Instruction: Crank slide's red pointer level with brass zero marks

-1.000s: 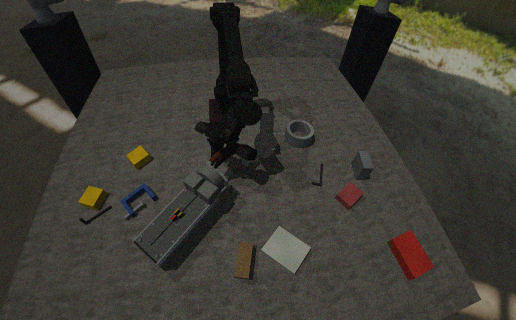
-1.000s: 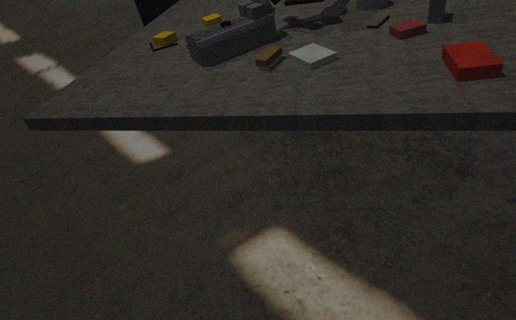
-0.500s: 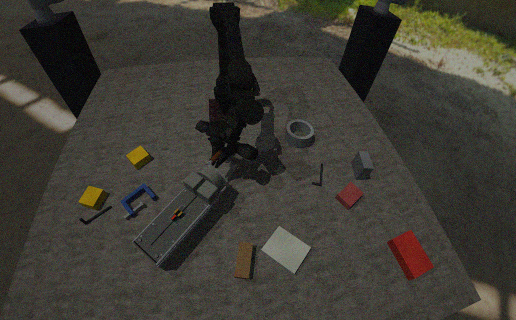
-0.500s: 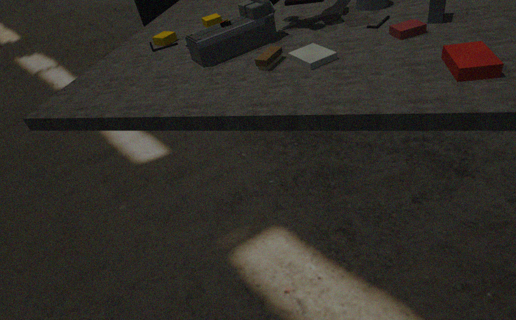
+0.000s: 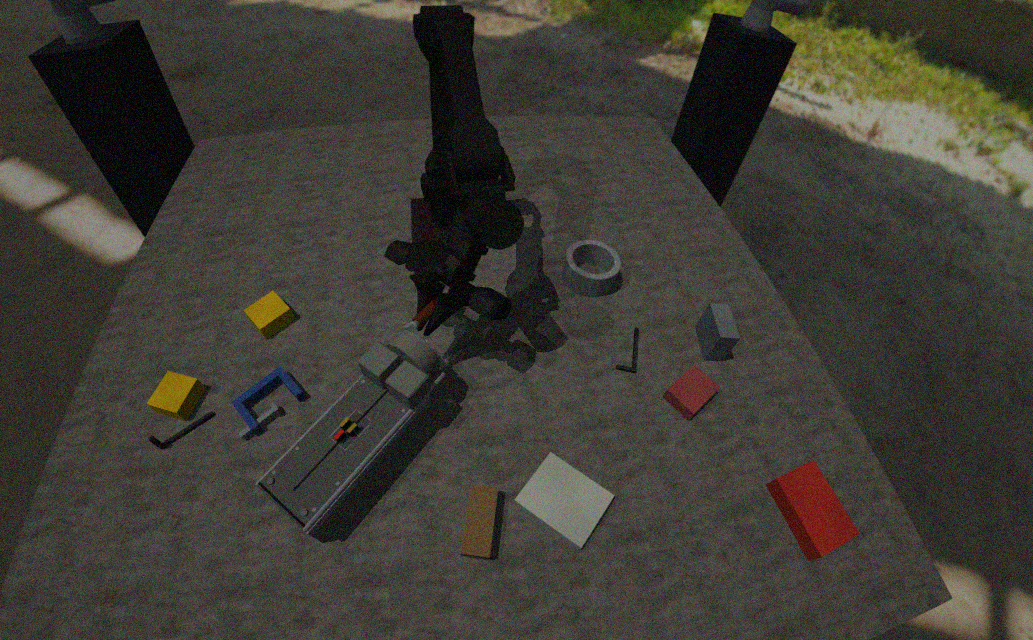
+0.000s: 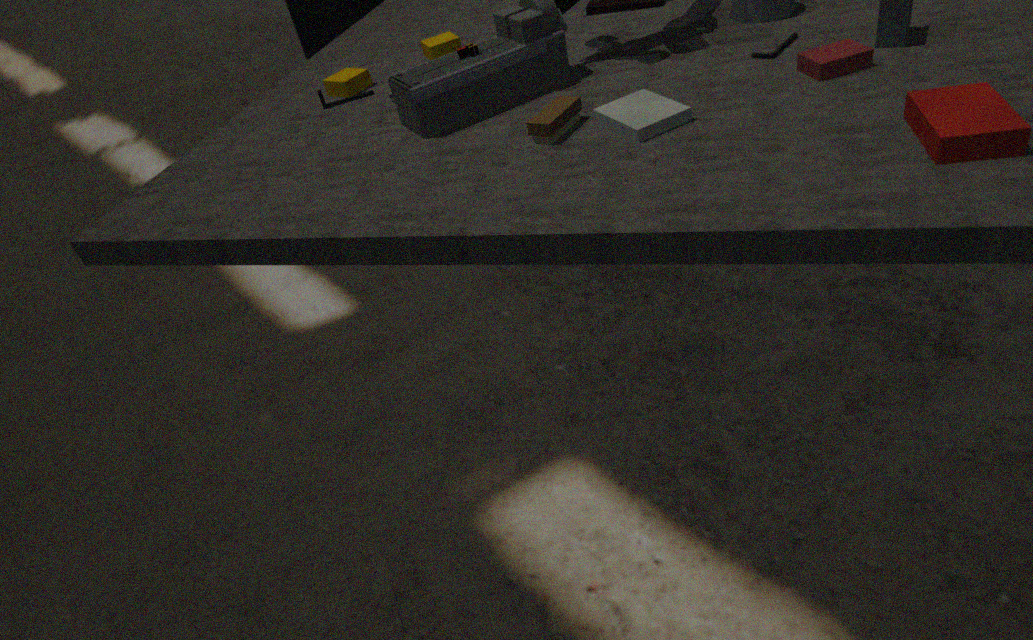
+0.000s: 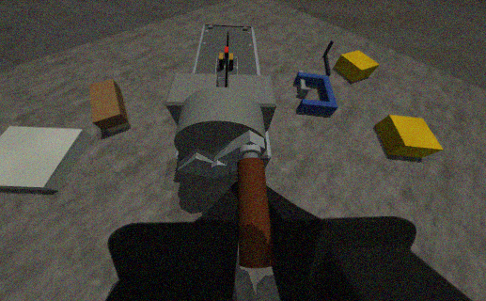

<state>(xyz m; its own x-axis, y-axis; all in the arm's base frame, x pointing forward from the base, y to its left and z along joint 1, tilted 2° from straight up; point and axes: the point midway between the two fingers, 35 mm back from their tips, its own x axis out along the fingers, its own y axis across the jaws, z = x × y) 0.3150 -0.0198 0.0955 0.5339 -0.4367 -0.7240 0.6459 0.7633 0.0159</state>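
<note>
The brown crank handle lies 30 mm above my gripper tip, 10 mm to the left of it and 10 mm behind it. From my gripper tip the other things lie so: white plate: 230 mm ahead, 180 mm to the left, 70 mm below; then red pointer: 150 mm ahead, 100 mm to the right; then brown block: 250 mm ahead, 70 mm below, 60 mm to the left.
</note>
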